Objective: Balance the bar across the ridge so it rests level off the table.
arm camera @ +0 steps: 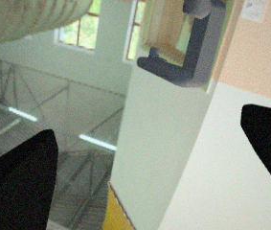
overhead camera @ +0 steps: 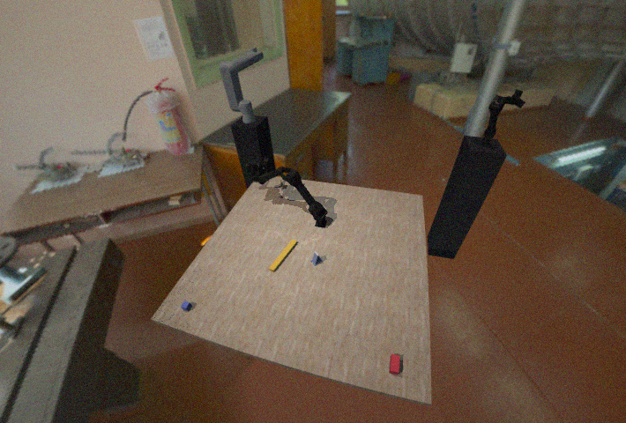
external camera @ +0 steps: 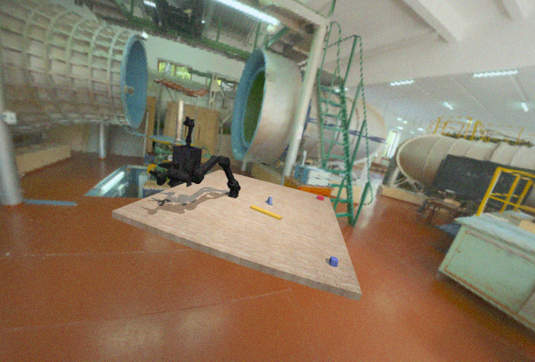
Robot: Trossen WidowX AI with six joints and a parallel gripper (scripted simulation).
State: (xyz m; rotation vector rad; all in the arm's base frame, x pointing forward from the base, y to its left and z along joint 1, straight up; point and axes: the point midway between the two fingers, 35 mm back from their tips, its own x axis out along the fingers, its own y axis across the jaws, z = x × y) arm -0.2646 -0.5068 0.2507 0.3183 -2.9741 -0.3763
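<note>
Right now the yellow bar is 600 mm ahead of my gripper tip, 370 mm to the left of it and 250 mm below it. Also, from my gripper tip: blue cube 1040 mm ahead, 240 mm below, 10 mm to the left; red block 1040 mm ahead, 1010 mm to the left, 240 mm below.
</note>
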